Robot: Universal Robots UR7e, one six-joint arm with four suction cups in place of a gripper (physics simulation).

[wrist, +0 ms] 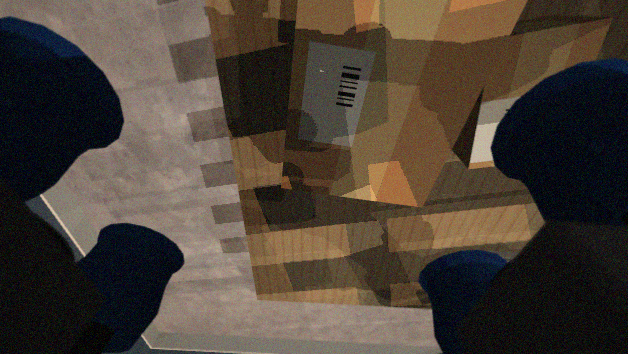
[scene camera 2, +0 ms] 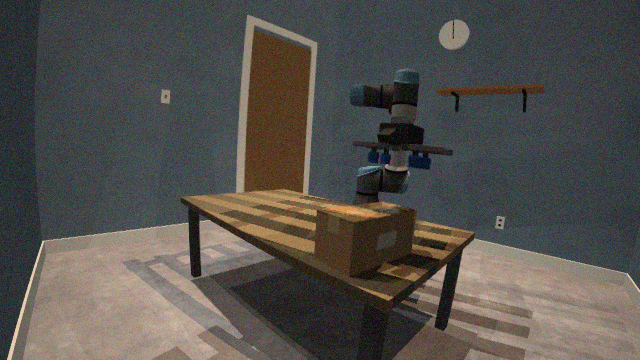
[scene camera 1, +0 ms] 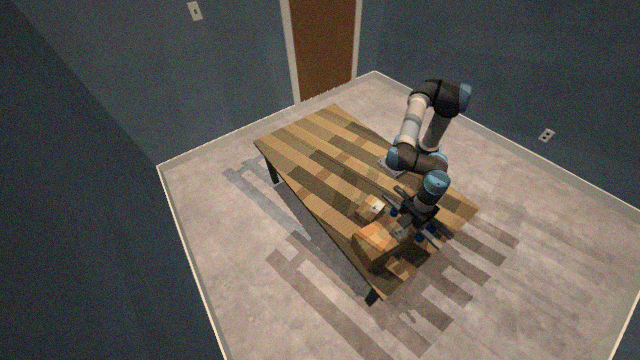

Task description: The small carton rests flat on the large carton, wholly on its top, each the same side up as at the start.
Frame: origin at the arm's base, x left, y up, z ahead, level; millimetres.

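Where they show: hand at its tool point: [wrist: 303, 205] [scene camera 2: 398, 165].
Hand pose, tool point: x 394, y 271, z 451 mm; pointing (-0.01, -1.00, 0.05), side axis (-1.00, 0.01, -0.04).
Note:
Each offset is from my tool point to the top centre of the thing. Level surfaces: height alone.
The large carton {dx -60, dy -143, dz +40 mm} [scene camera 1: 372, 242] [scene camera 2: 334, 240] [wrist: 370, 112] stands upright near one corner of the table, with a barcode label on its top. The small carton {dx -235, dy -222, dz -35 mm} [scene camera 1: 367, 209] [wrist: 484, 145] stands on the table beside it, apart from it, label side up. In the wrist view a suction cup covers part of the small carton; it does not show in scene camera 2, where the large carton stands in front. My gripper [scene camera 1: 412, 225] [scene camera 2: 398, 160] [wrist: 307, 192] is open, its four blue cups pointing down with nothing on them. It hangs well above the table and cartons, towards the robot side.
The wooden table {dy -295 mm} [scene camera 1: 310, 145] [scene camera 2: 235, 212] bears both cartons. The arm's mounting plate [scene camera 1: 391, 168] is at the table's far long side. A wall shelf [scene camera 2: 490, 90] is behind the arm, and a door [scene camera 1: 324, 47] [scene camera 2: 276, 115] stands beyond the table.

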